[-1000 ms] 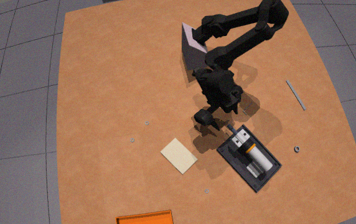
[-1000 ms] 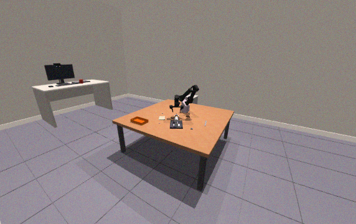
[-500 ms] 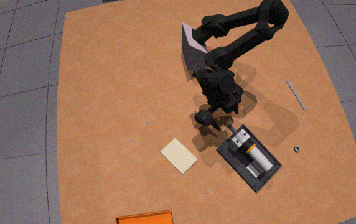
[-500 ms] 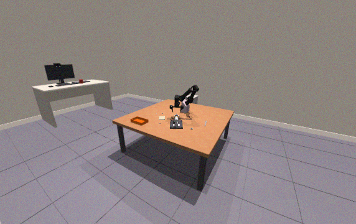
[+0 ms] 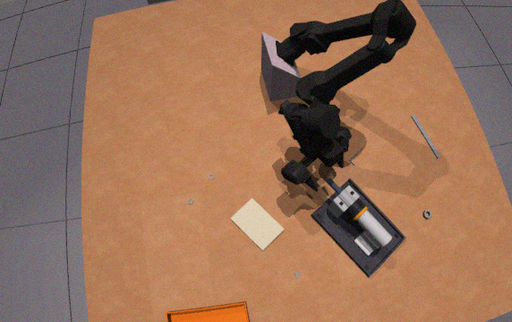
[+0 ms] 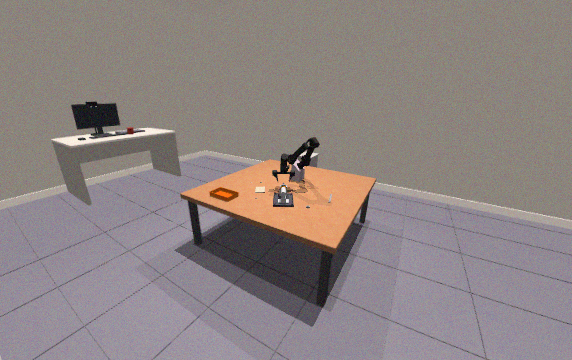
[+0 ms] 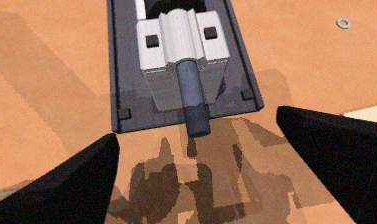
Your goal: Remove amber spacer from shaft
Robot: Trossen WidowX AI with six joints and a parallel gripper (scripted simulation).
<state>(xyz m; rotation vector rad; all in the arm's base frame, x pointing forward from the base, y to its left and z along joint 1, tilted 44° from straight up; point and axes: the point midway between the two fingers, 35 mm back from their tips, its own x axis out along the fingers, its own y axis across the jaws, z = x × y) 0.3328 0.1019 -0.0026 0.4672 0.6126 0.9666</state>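
My gripper tip is now 60 mm short of the shaft, 50 mm to the right of it and 10 mm above it. Also, from my gripper tip: amber spacer (90 mm ahead, 70 mm to the left, 10 mm below); metal bar (360 mm to the left, 150 mm behind, 90 mm below); cream pad (180 mm to the right, 90 mm below, 90 mm ahead).
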